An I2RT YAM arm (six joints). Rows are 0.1 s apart.
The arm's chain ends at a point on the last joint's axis. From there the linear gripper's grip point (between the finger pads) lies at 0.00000 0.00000 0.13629 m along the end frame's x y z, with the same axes.
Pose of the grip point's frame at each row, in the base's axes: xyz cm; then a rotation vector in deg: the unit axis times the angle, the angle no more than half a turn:
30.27 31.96 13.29 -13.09 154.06 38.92
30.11 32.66 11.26 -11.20 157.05 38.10
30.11 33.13 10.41 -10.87 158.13 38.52
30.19 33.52 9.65 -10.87 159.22 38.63
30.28 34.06 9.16 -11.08 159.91 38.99
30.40 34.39 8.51 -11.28 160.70 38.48
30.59 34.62 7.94 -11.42 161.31 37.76
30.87 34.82 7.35 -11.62 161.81 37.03
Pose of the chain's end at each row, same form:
26.17 25.34 24.48 -13.09 154.06 38.92
26.46 26.31 22.75 -11.20 157.05 38.10
26.69 26.76 21.96 -10.87 158.13 38.52
27.01 27.17 21.28 -10.87 159.22 38.63
27.28 27.68 20.83 -11.08 159.91 38.99
27.54 28.11 20.26 -11.28 160.70 38.48
27.82 28.46 19.78 -11.42 161.31 37.76
28.17 28.78 19.27 -11.62 161.81 37.03

